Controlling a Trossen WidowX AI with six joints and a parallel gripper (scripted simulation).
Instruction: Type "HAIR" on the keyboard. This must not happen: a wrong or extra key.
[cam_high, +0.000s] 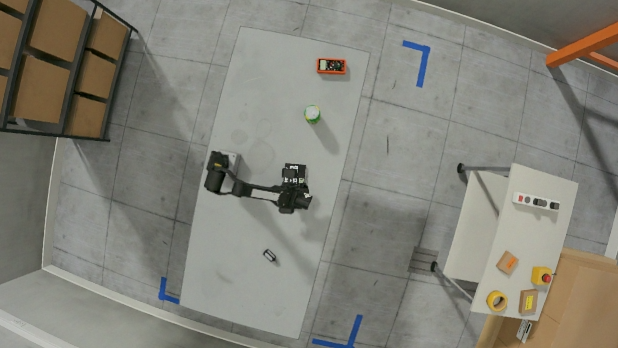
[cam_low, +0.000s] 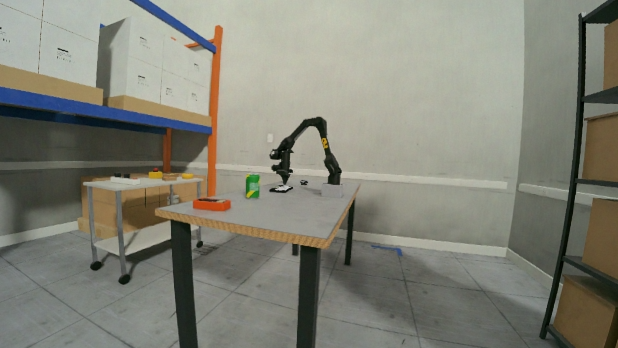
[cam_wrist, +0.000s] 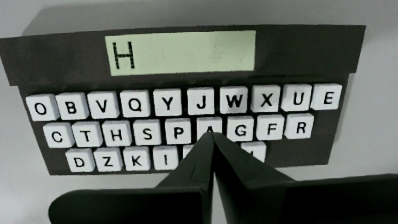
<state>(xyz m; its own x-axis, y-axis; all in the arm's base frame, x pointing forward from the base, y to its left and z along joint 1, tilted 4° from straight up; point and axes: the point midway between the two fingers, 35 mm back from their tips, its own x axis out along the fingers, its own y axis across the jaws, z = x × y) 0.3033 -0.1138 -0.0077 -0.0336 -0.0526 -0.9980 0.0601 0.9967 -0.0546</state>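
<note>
The key is 5 cm below my hand. Also, from my hand: small black object: 8 cm behind, 32 cm to the right, 5 cm below.
</note>
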